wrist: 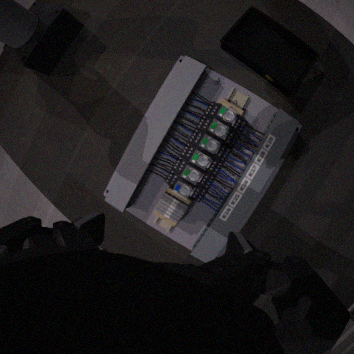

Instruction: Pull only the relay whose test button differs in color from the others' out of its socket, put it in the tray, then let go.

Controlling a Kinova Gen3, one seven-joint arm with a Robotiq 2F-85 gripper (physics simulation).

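Frame: origin at the arm's base, x ahead, y left, z up, level; millimetres.
Where they show: gripper, fingertip midpoint: (163, 237); arm's base, origin of the base link: (23, 30).
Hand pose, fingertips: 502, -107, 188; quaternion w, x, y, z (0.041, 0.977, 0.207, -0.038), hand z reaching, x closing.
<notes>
Each offset is from my fingertips to the top centre of the thing, as dx, dy, dz. "*": to the spot under its first point. Level surfaces: height alone.
A row of several relays stands in black sockets on a grey panel box (145, 132). The relay with the blue test button {-10, -10, -208} (184, 189) is at the lower-left end of the row, beside the ribbed terminal blocks. The other relays {-11, +73, -208} (211, 145) have green test buttons. A dark tray {* -2, +302, -274} (270, 50) lies at the upper right, apart from the box. My gripper (163, 237) is open, its two fingers wide apart at the lower edge of the view. It is empty and appears to hang above the box's lower end.
Black and blue wires {* +43, +41, -275} (225, 175) run along both sides of the sockets. A label strip {* +73, +61, -234} (248, 177) lies on the box's right side. The robot's grey base (15, 25) and a dark block (54, 42) are at the upper left. The table {dz -277} (50, 130) is dark.
</notes>
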